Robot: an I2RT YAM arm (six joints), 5 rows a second.
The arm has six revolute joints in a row. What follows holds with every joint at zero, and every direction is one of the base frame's. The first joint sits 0.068 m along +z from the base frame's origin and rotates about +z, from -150 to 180 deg. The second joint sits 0.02 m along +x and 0.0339 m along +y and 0.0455 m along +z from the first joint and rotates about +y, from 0 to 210 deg. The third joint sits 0.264 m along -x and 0.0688 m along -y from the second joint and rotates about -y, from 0 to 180 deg. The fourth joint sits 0.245 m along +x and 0.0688 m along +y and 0.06 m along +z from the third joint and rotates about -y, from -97 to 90 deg. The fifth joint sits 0.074 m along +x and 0.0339 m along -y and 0.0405 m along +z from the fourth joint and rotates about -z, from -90 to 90 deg. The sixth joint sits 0.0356 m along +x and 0.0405 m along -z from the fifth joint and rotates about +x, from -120 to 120 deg. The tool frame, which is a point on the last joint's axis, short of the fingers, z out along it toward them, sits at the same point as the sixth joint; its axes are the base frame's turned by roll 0, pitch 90 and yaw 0 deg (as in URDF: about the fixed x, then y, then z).
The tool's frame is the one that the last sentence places.
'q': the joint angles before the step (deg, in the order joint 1, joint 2, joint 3, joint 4, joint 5, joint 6). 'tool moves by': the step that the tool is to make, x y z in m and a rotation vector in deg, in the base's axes. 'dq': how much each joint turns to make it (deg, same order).
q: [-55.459, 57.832, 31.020, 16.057, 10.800, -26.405]
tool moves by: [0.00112, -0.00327, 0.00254, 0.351, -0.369, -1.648]
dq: [-0.001, 0.869, 1.068, -0.444, 1.522, 0.821]
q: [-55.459, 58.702, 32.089, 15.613, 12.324, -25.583]
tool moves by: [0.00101, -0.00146, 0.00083, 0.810, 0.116, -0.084]
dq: [0.003, 0.456, 0.750, -1.109, 0.013, 0.383]
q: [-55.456, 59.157, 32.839, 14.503, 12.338, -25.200]
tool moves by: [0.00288, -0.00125, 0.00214, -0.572, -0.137, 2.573]
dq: [0.042, 0.554, 0.465, 0.778, -2.438, -0.724]
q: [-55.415, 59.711, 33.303, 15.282, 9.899, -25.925]
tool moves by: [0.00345, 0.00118, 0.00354, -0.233, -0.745, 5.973]
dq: [-0.045, -0.060, 0.513, 0.122, -6.002, -0.657]
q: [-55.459, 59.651, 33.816, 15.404, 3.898, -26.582]
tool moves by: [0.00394, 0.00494, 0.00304, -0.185, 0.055, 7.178]
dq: [0.471, -0.711, 0.325, -0.900, -6.571, -1.354]
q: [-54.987, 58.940, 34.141, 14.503, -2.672, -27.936]
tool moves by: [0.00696, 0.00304, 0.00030, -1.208, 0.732, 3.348]
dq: [1.543, 0.481, 0.087, 0.851, -1.550, -1.598]
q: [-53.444, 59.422, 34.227, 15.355, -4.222, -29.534]
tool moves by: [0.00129, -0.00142, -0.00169, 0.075, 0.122, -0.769]
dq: [0.184, 0.636, -0.043, 0.552, 0.948, 0.112]
